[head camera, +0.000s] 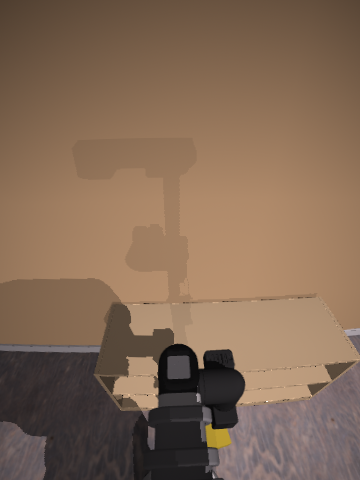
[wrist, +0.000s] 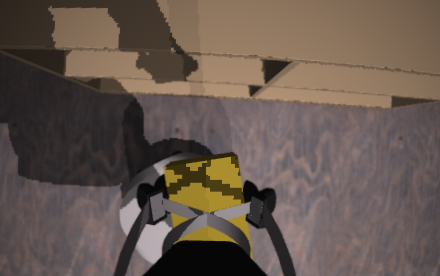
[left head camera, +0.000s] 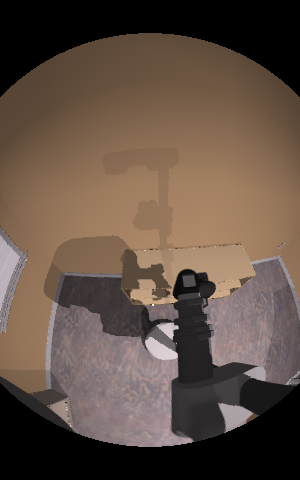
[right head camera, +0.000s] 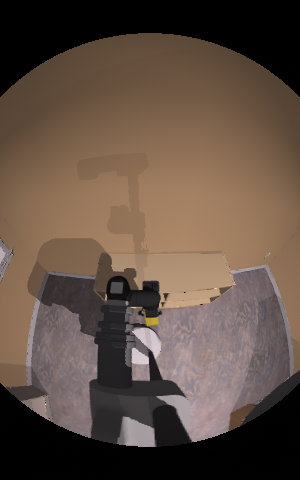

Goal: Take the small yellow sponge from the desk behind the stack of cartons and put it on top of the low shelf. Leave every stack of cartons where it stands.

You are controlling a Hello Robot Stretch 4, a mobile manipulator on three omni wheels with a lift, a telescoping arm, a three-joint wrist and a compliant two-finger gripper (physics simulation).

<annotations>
same spot on low shelf: (left head camera: pixel 148 276) = (head camera: pixel 147 352)
</annotations>
